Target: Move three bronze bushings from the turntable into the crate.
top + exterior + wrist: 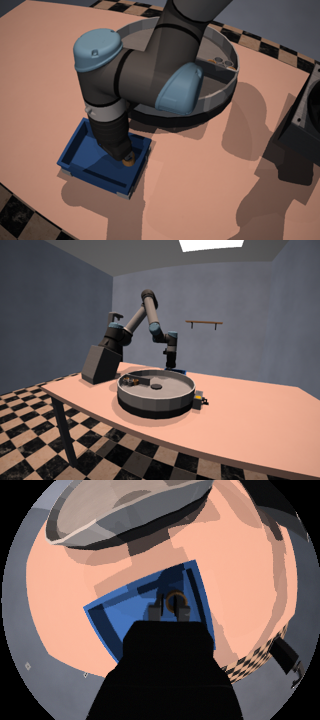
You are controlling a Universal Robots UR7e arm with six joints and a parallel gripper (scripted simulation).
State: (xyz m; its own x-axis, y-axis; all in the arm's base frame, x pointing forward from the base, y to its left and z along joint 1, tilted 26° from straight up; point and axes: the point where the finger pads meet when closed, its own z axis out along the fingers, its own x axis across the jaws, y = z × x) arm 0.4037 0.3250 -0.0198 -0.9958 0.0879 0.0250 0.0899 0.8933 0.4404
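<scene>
My gripper is now 3 cm short of the blue crate, 4 cm to the right of it and 1 cm above it. The rest, counted from my hand: grey turntable: 9 cm ahead, 32 cm to the right, 1 cm above.
</scene>
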